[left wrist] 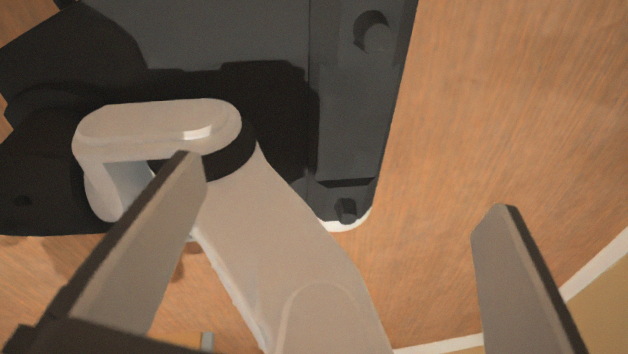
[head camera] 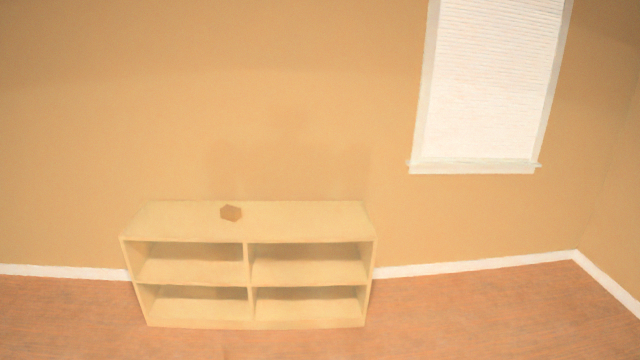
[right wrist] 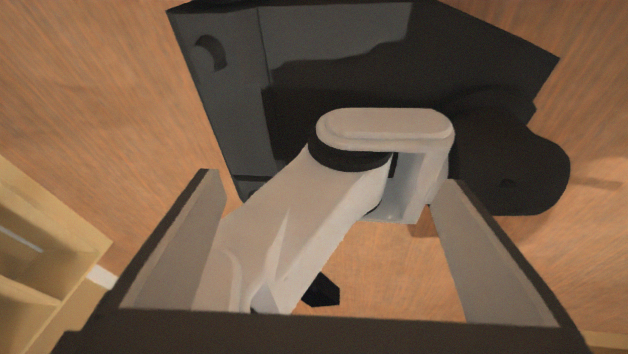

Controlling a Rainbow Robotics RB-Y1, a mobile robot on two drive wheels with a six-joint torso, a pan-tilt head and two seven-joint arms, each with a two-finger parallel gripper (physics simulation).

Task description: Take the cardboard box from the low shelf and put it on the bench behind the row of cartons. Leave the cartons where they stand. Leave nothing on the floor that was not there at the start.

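Places are measured from the robot's base along level axes (x ahead, y left, z up), in millimetres.
Where they show: left gripper, fingertip midpoint: (left wrist: 343,195); right gripper, fingertip midpoint: (right wrist: 329,188).
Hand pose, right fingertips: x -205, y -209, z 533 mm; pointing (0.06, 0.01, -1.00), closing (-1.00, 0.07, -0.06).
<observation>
Each offset is from my right fingertips to the top centre of the thing. "spot": to the spot under its first point. Level surfaces: height alone.
A small brown cardboard box {589 mm left, 1487 mm ahead, 128 mm up} (head camera: 230,213) sits on the top board of the low, light wooden shelf unit (head camera: 310,221) (right wrist: 50,212), left of the middle. The shelf's four compartments below look empty. The bench and the row of cartons do not show in the head view. My left gripper (left wrist: 343,195) is open, with nothing between its fingers. My right gripper (right wrist: 329,188) is open and empty too. Both are away from the box, with my own arm and dark base beyond the fingers in the wrist views.
The shelf stands against the tan wall (head camera: 290,125), left of a window (head camera: 490,90). A black object {1427 mm left, 109 mm ahead, 432 mm down} (right wrist: 322,292) lies on the floor {531 mm down} (head camera: 475,310) in the right wrist view. A tan piece with a grey strip {spot: 1208 mm right, 374 mm back, 475 mm down} (left wrist: 207,342) shows low in the left wrist view.
</observation>
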